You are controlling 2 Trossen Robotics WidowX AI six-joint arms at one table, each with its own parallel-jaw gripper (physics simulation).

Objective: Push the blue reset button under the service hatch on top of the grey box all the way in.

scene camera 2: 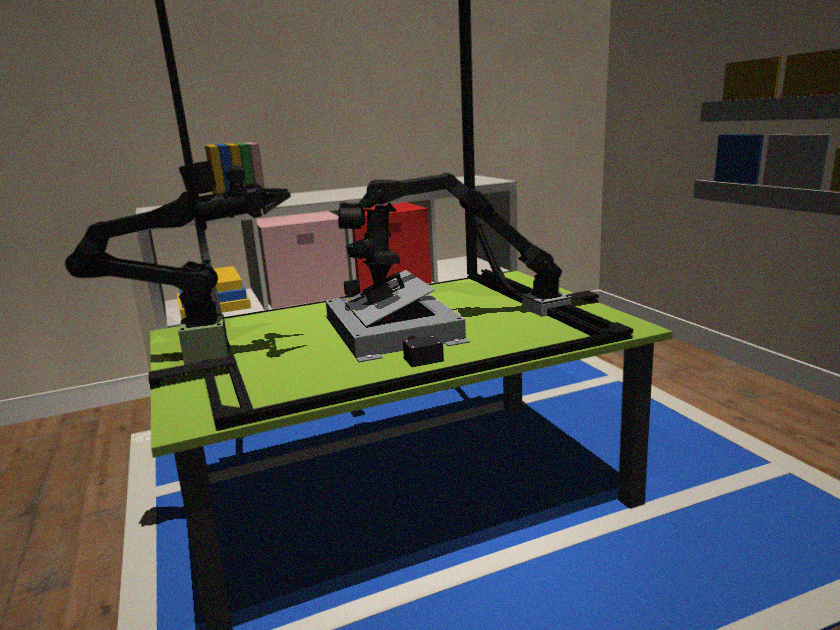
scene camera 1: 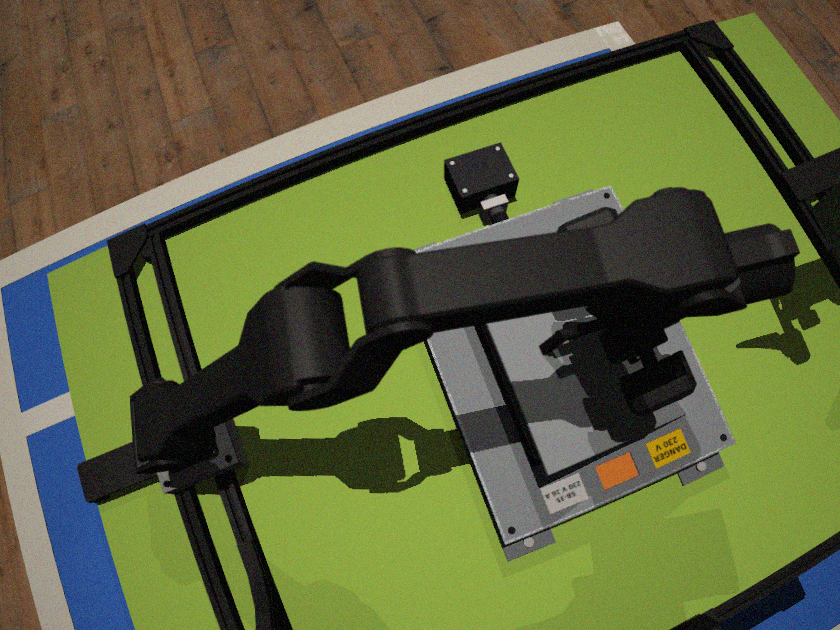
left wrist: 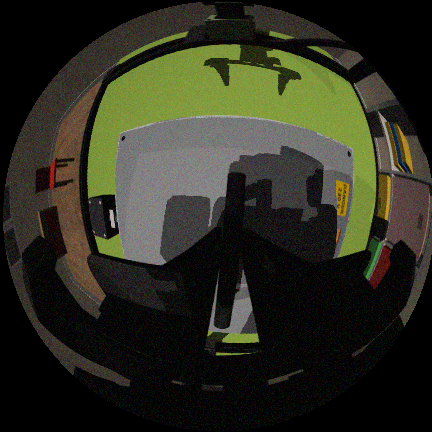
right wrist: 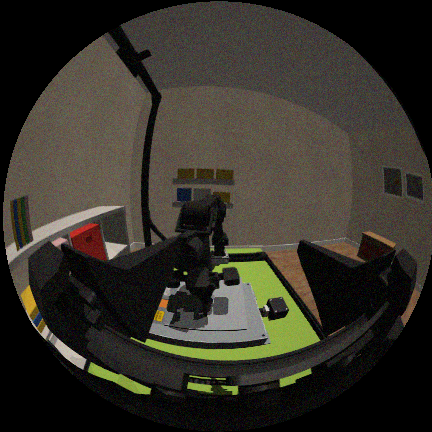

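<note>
The grey box (scene camera 1: 488,488) (scene camera 2: 379,343) (left wrist: 344,161) (right wrist: 257,325) stands on the green table. Its service hatch (scene camera 2: 415,290) (left wrist: 145,175) is tilted; in scene camera 2 its right side is raised over a dark opening. The blue reset button does not show in any view. My left gripper (scene camera 2: 381,284) (left wrist: 230,233) points down at the hatch and is shut on the black bar handle (left wrist: 236,200). In scene camera 1 its fingers are hard to make out beneath the arm. My right gripper (scene camera 2: 281,196) (right wrist: 241,245) is open and empty, high to the left of the box in scene camera 2.
A small black block (scene camera 1: 480,172) (scene camera 2: 423,350) (left wrist: 102,216) (right wrist: 277,308) sits beside the box. Danger (scene camera 1: 668,448) and orange (scene camera 1: 616,470) labels lie on the box's top. My left arm (scene camera 1: 502,271) reaches across the box. A black frame (scene camera 1: 407,128) runs along the table's edge.
</note>
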